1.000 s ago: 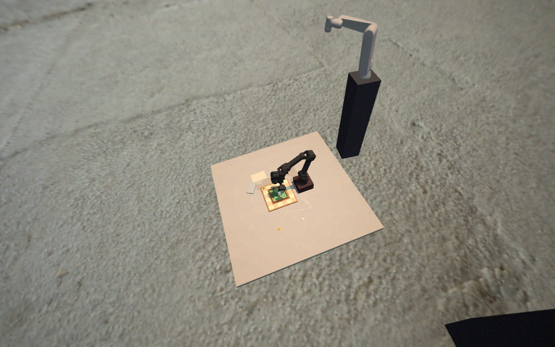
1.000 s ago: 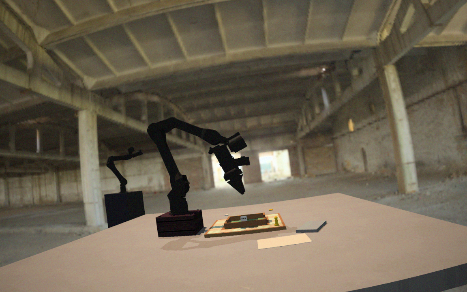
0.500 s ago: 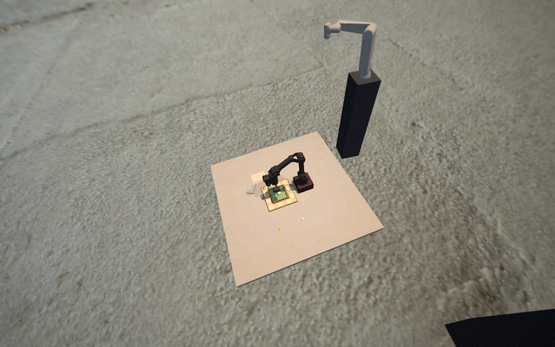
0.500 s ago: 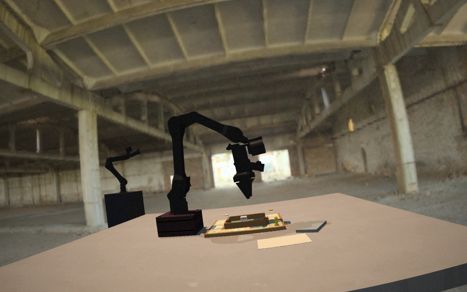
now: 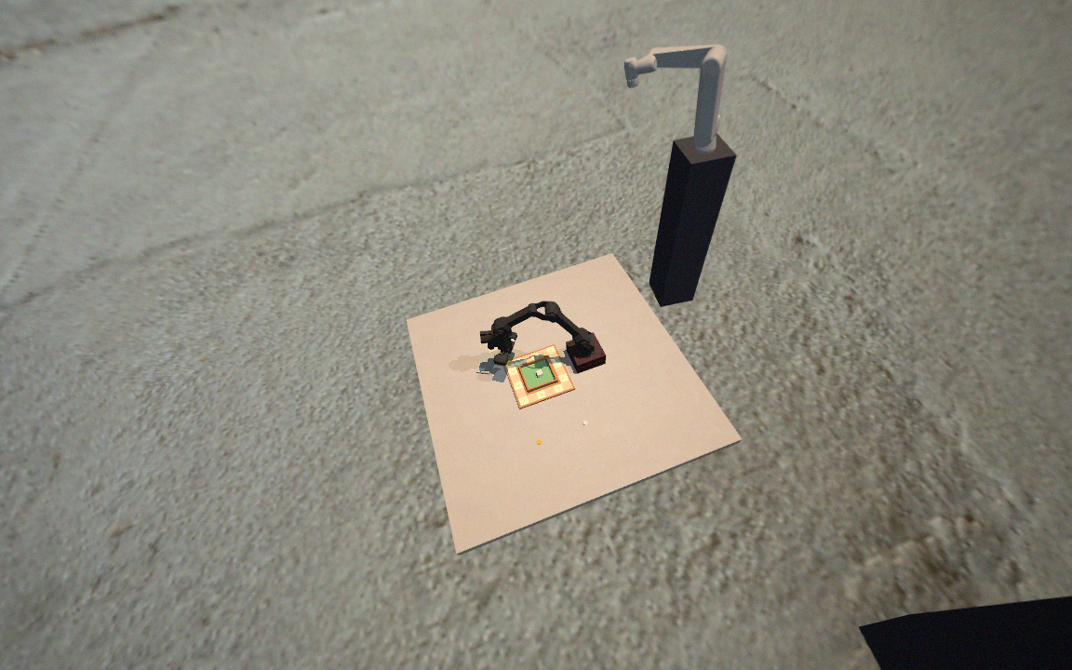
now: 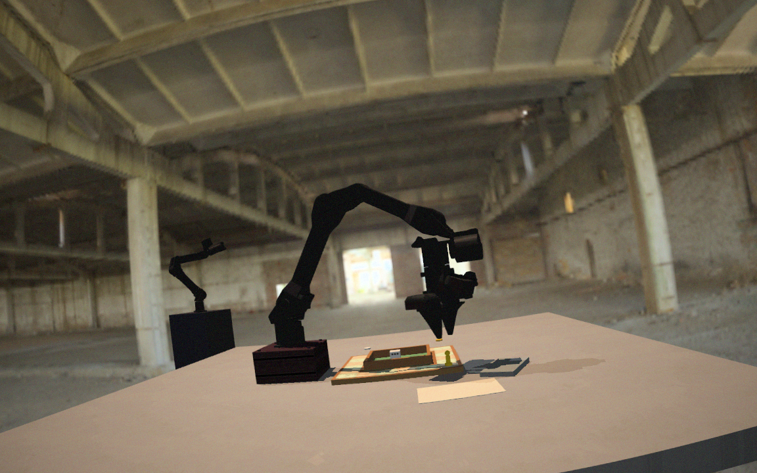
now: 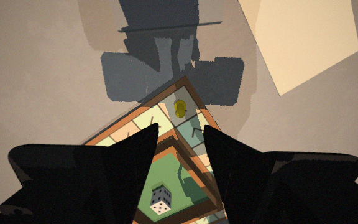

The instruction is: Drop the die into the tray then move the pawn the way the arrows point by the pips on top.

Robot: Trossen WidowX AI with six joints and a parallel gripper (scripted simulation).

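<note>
The yellow pawn is 50 mm below my gripper tip. Also, from my gripper tip: white die (140 mm behind, 100 mm to the left, 50 mm below); then grey slab (120 mm ahead, 40 mm to the right, 70 mm below); then green tray (130 mm behind, 100 mm to the left, 70 mm below).
</note>
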